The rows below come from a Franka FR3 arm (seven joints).
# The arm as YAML. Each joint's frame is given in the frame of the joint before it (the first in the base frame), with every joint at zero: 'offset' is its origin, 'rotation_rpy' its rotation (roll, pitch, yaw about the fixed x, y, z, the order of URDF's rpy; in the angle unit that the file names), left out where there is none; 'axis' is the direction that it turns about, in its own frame. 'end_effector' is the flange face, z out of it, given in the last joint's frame.
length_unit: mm
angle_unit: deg
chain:
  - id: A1
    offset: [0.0, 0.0, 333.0]
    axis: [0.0, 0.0, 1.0]
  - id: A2
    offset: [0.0, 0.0, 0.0]
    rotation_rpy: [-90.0, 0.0, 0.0]
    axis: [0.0, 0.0, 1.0]
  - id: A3
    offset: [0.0, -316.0, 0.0]
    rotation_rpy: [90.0, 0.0, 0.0]
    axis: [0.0, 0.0, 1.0]
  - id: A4
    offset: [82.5, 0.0, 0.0]
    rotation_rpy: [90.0, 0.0, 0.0]
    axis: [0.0, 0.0, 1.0]
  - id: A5
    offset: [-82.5, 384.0, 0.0]
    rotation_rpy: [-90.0, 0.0, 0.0]
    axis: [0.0, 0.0, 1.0]
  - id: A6
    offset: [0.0, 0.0, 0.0]
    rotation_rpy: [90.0, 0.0, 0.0]
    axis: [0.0, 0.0, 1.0]
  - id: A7
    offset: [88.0, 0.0, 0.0]
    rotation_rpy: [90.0, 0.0, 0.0]
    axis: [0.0, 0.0, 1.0]
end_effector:
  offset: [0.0, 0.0, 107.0]
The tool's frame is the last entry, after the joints.
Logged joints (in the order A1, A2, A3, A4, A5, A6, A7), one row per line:
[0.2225 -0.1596 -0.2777 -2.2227 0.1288 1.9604 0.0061]
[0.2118 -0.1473 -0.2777 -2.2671 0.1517 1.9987 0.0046]
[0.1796 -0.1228 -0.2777 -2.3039 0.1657 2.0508 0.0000]
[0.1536 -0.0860 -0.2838 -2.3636 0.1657 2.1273 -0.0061]
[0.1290 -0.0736 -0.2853 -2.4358 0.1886 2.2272 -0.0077]
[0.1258 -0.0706 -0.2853 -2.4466 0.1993 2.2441 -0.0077]
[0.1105 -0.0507 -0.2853 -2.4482 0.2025 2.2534 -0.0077]
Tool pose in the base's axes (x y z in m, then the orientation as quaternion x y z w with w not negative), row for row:
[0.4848 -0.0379 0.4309 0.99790 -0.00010 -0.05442 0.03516]
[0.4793 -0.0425 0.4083 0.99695 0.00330 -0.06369 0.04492]
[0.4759 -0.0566 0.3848 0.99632 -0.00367 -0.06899 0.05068]
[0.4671 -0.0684 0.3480 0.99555 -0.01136 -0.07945 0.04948]
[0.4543 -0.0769 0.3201 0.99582 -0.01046 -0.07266 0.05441]
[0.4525 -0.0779 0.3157 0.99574 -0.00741 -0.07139 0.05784]
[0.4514 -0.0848 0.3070 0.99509 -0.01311 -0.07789 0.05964]
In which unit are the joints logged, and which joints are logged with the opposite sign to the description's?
The joints are logged in radians. Opposite sign: A5.
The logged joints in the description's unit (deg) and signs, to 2 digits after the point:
[12.75 -9.14 -15.91 -127.35 -7.38 112.32 0.35]
[12.14 -8.44 -15.91 -129.90 -8.69 114.52 0.26]
[10.29 -7.04 -15.91 -132.00 -9.49 117.50 0.00]
[8.80 -4.93 -16.26 -135.42 -9.49 121.89 -0.35]
[7.39 -4.22 -16.35 -139.56 -10.81 127.61 -0.44]
[7.21 -4.05 -16.35 -140.18 -11.42 128.58 -0.44]
[6.33 -2.90 -16.35 -140.27 -11.60 129.11 -0.44]

